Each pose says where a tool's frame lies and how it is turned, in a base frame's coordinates. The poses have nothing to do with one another.
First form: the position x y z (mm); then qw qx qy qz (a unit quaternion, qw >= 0).
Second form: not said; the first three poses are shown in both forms.
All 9 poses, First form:
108 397 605 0.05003 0.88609 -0.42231 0.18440
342 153 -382 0.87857 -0.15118 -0.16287 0.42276
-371 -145 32 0.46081 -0.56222 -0.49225 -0.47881
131 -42 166 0.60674 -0.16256 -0.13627 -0.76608
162 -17 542 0.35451 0.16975 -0.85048 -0.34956
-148 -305 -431 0.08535 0.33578 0.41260 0.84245
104 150 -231 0.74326 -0.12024 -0.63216 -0.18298
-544 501 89 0.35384 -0.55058 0.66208 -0.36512
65 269 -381 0.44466 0.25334 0.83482 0.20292
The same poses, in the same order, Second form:
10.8 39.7 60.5 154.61 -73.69 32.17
34.2 15.3 -38.2 -18.06 -19.46 50.51
-37.1 -14.5 3.2 -79.26 -69.40 -67.50
13.1 -4.2 16.6 -21.53 -18.05 -101.47
16.2 -1.7 54.2 25.14 -125.95 -51.77
-14.8 -30.5 -43.1 57.36 70.49 143.92
10.4 15.0 -23.1 -15.09 -79.36 -22.97
-54.4 50.1 8.9 -81.56 98.08 -54.09
6.5 26.9 -38.1 35.98 118.55 28.82

